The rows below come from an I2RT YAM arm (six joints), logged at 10 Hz.
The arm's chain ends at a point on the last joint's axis. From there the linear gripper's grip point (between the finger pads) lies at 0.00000 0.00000 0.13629 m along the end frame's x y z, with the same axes.
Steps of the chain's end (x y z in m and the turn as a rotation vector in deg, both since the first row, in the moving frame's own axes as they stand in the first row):
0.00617 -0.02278 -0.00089 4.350 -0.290 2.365
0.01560 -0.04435 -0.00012 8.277 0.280 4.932
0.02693 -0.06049 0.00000 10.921 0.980 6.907
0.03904 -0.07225 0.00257 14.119 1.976 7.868
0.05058 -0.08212 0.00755 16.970 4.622 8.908
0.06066 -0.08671 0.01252 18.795 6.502 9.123
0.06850 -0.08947 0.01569 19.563 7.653 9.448
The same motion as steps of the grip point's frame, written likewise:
0.00569 -0.03313 -0.00128 4.350 -0.290 2.365
0.01711 -0.06392 -0.00154 8.277 0.280 4.932
0.03080 -0.08611 -0.00249 10.921 0.980 6.907
0.04597 -0.10506 -0.00162 14.119 1.976 7.868
0.06447 -0.12085 0.00119 16.970 4.622 8.908
0.07927 -0.12912 0.00441 18.795 6.502 9.123
0.09000 -0.13328 0.00665 19.563 7.653 9.448

